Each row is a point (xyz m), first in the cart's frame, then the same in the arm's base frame.
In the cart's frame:
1: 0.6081 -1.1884 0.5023
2: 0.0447 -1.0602 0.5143
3: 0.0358 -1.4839 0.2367
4: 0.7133 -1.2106 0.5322
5: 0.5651 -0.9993 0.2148
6: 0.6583 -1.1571 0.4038
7: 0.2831 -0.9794 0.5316
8: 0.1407 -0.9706 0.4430
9: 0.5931 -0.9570 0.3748
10: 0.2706 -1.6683 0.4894
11: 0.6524 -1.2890 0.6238
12: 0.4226 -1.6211 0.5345
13: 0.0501 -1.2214 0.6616
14: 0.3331 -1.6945 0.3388
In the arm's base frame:
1: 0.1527 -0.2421 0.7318
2: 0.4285 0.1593 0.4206
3: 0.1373 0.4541 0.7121
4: 0.1299 -0.3292 0.7977
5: -0.0620 -0.1896 0.4645
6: 0.0464 -0.2625 0.6930
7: 0.3471 -0.0789 0.4390
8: 0.3327 0.0656 0.3545
9: 0.0726 -0.2881 0.4838
10: 0.2363 0.2543 1.0334
11: 0.2294 -0.2765 0.8724
12: 0.2142 0.0923 1.0589
13: 0.5385 0.1748 0.6087
14: 0.0717 0.2679 1.0348

